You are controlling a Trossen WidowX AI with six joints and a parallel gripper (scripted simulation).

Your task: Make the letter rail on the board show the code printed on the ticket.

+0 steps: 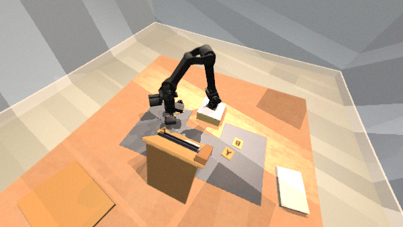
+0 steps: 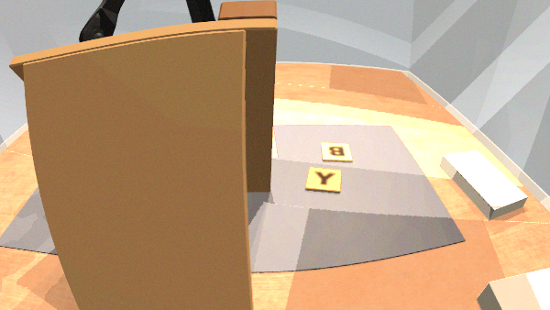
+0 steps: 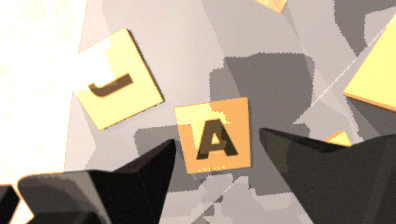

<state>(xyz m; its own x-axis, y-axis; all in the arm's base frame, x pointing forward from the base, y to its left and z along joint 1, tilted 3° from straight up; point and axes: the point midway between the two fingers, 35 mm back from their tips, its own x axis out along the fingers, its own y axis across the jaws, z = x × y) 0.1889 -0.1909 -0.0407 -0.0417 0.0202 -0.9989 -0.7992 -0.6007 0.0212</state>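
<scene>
Right now my gripper tip is right at the letter tile. From my gripper tip the other things lie so: grey mat 22 cm to the left, 1 cm ahead; white ticket 22 cm to the left, 12 cm ahead, 8 cm above; flat orange panel 56 cm ahead, 10 cm to the right.
</scene>
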